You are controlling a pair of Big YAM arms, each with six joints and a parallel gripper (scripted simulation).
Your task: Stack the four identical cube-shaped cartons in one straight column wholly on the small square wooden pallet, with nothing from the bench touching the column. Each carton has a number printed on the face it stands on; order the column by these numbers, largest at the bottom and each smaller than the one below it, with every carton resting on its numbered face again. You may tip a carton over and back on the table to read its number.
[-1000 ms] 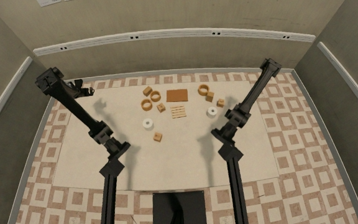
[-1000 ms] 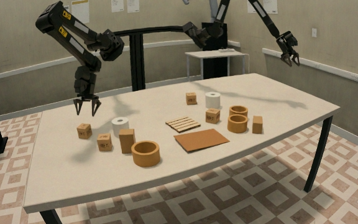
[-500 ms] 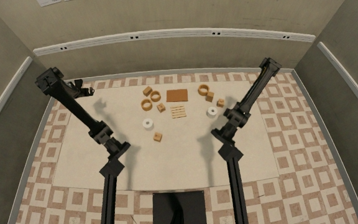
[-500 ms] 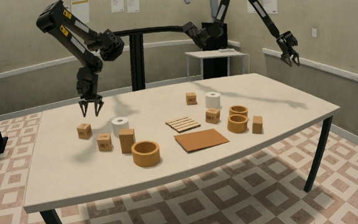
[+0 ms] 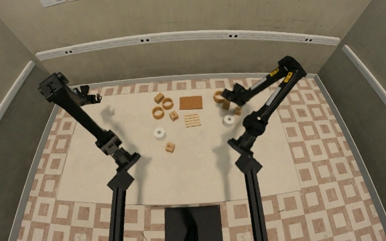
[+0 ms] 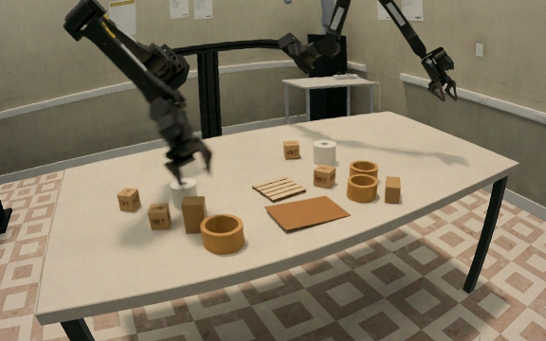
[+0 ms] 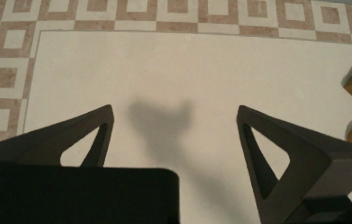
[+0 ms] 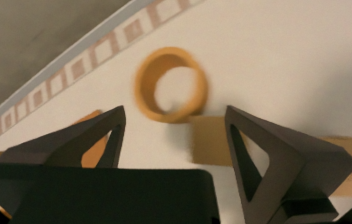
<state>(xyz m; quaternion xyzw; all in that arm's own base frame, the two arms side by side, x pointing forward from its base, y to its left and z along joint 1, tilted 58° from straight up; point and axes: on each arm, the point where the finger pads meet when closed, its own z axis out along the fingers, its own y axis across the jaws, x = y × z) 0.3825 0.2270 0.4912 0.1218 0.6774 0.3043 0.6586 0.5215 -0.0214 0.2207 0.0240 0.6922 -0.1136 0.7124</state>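
My right gripper is now 43 cm to the right of the carton, 12 cm above it and 7 cm past it. Round my right hand: plain box (10 cm below, 3 cm behind, 1 cm to the right).
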